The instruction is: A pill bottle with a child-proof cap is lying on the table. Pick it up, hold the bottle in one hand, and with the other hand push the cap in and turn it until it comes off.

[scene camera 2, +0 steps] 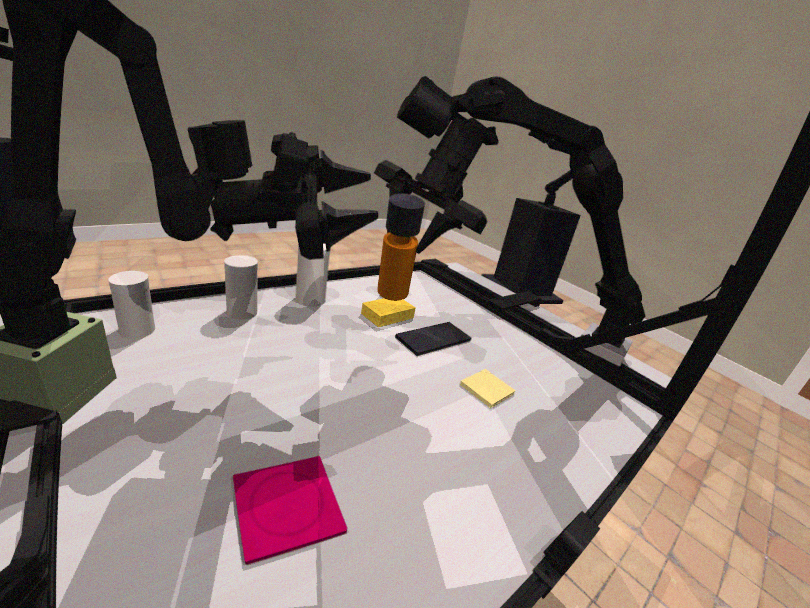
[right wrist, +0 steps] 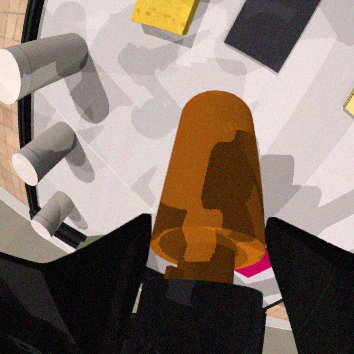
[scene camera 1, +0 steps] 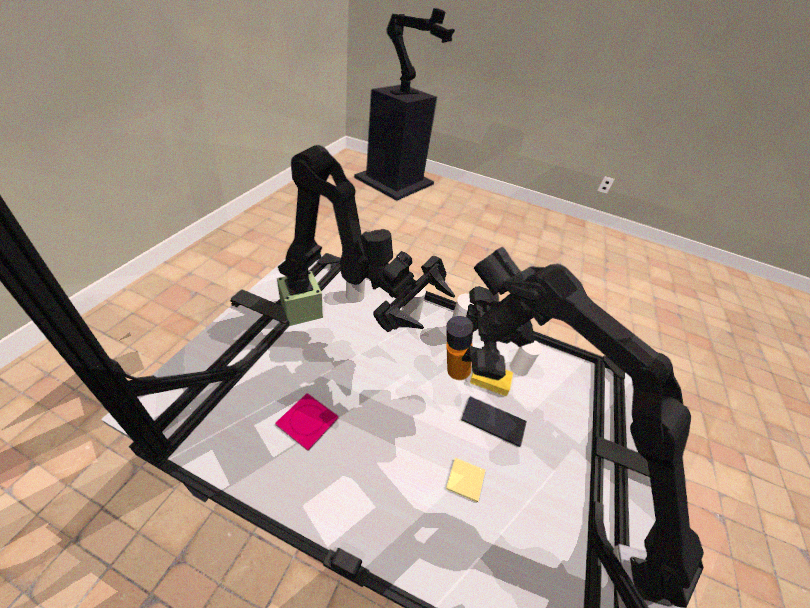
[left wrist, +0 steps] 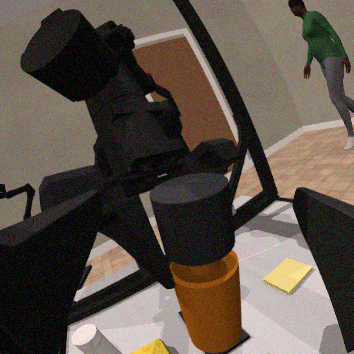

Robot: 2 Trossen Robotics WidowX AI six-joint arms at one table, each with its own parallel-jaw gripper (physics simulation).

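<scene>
My right gripper is shut on the orange pill bottle near its shoulder and holds it nearly upright above the table. The dark cap sits on top, above the bottle's neck, part of which shows below it in the right wrist view. My left gripper is open and empty, its fingertips apart from the cap, to its left in scene camera 2. One right finger is partly hidden behind the cap there.
A yellow sponge and a black flat slab lie near the bottle. A yellow note pad and a magenta square lie farther off. Three pale cylinders stand along the back edge in scene camera 2.
</scene>
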